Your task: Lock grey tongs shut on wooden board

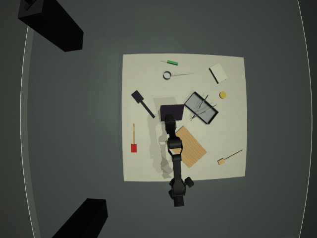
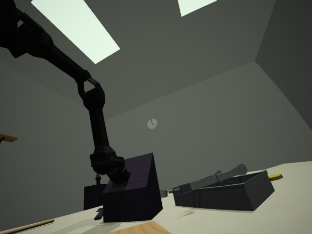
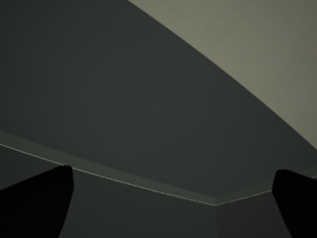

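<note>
My gripper tip is now 190 mm short of the yellow lock piece, 600 mm to the right of it and 210 mm above it. Also, from my gripper tip: dark roasting tin: 240 mm ahead, 620 mm to the left, 250 mm below; then red spatula: 420 mm behind, 320 mm to the left, 280 mm below; then wooden board: 90 mm ahead, 250 mm to the left, 280 mm below.
</note>
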